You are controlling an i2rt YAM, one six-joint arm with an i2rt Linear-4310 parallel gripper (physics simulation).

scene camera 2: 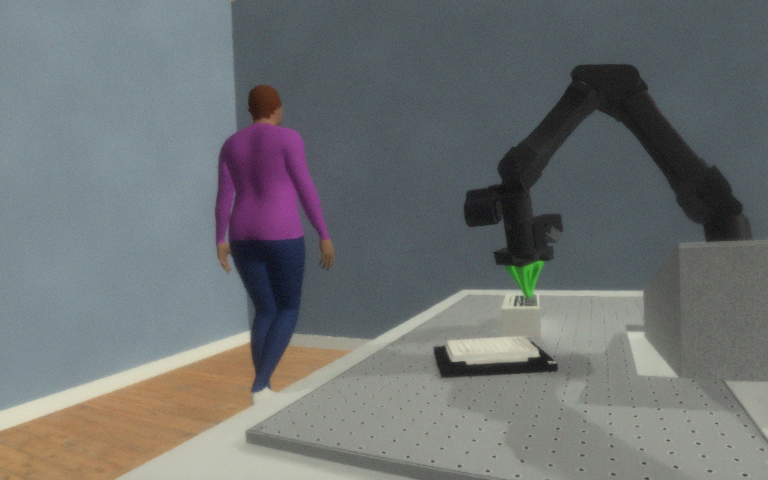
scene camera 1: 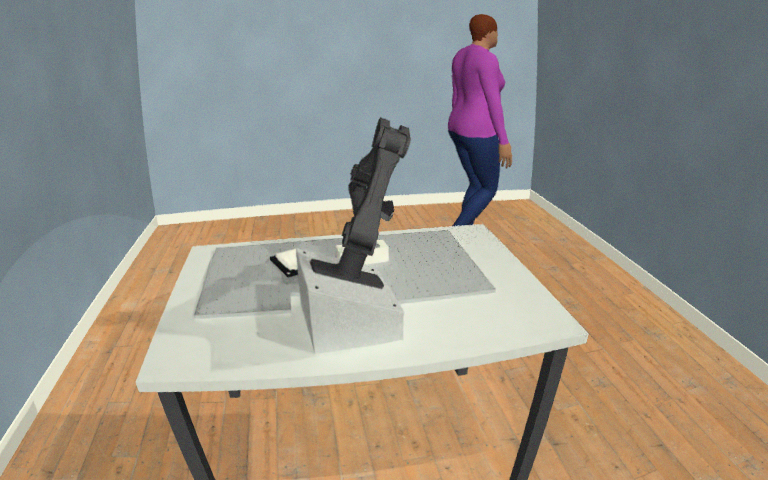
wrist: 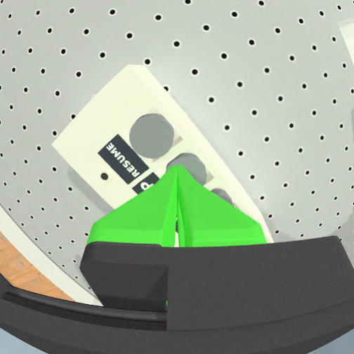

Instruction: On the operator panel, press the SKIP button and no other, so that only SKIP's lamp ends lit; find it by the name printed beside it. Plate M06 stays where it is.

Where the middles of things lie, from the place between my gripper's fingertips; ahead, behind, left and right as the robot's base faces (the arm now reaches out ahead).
Scene:
My gripper is now 3 cm above the operator panel (wrist: 95, 143), 2 cm to the right of it and 1 cm short of it. Also, from my hand: black holder (scene camera 2: 441, 357): 25 cm to the left, 5 cm below, 5 cm ahead; then white plate (scene camera 2: 505, 349): 25 cm to the left, 5 cm ahead, 4 cm below.

